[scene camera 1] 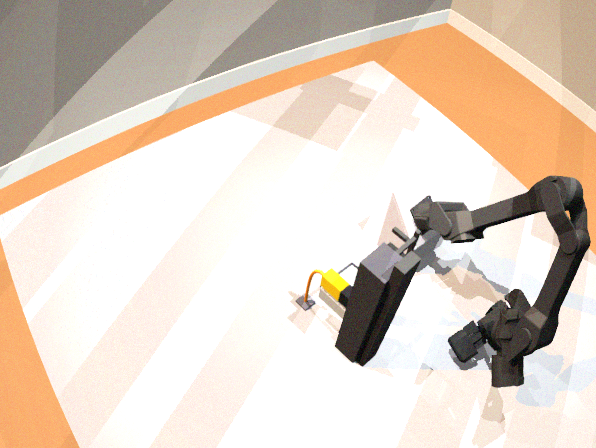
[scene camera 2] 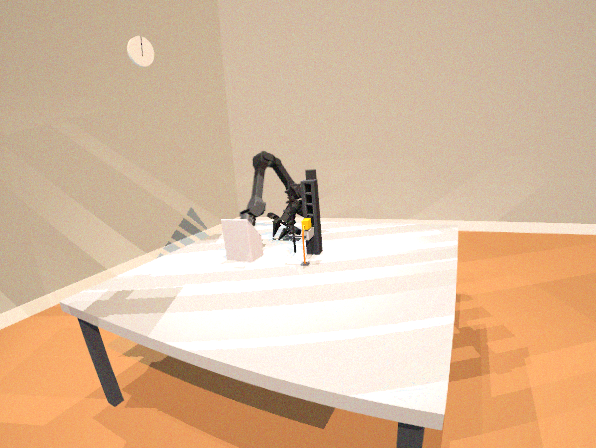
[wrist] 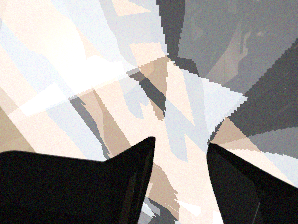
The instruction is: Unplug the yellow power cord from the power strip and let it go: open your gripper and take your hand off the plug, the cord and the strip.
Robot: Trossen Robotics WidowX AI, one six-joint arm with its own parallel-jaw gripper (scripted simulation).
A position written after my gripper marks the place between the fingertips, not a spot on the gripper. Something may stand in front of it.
In view: my gripper (scene camera 1: 480, 320).
My gripper shows as well in the wrist view (wrist: 180, 146).
